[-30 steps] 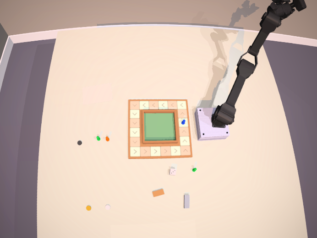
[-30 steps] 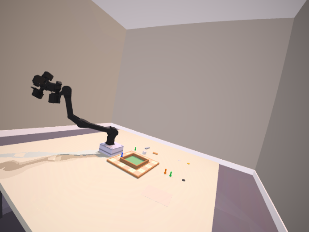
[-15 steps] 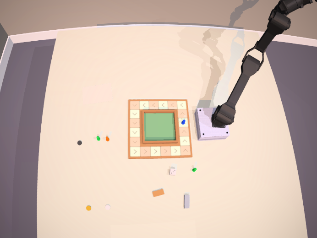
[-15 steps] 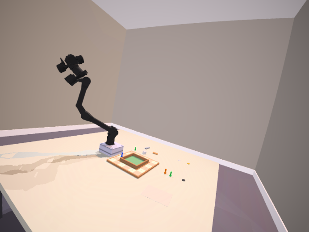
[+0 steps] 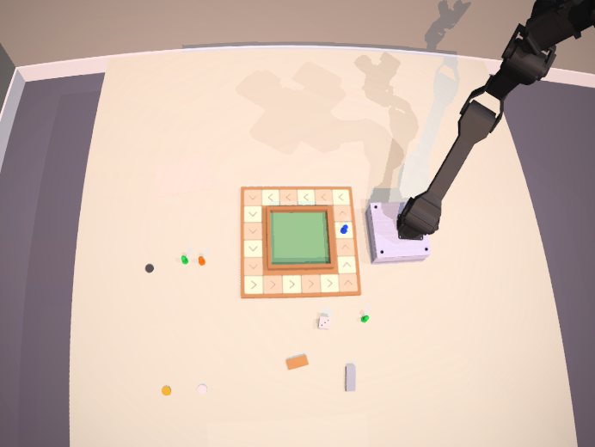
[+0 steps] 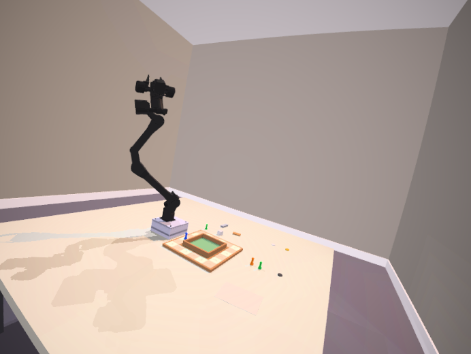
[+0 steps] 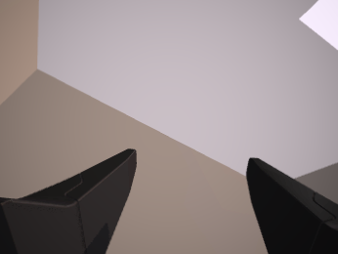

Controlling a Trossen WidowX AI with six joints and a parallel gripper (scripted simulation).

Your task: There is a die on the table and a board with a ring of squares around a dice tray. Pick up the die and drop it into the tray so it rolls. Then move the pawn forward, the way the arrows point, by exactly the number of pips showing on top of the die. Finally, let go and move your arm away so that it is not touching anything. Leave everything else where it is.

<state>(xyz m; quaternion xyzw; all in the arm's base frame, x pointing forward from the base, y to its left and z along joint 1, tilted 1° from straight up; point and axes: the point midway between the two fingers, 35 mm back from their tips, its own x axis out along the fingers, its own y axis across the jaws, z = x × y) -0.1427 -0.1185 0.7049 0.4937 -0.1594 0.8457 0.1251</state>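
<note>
Right now my gripper tip is 79 cm above the pale die, 35 cm short of it and 34 cm to the right of it. Round my gripper tip: green dice tray: 79 cm below, 42 cm ahead, 14 cm to the left; then blue pawn: 77 cm below, 31 cm ahead, 11 cm to the left; then grey block: 80 cm below, 47 cm to the left, 29 cm ahead.
</note>
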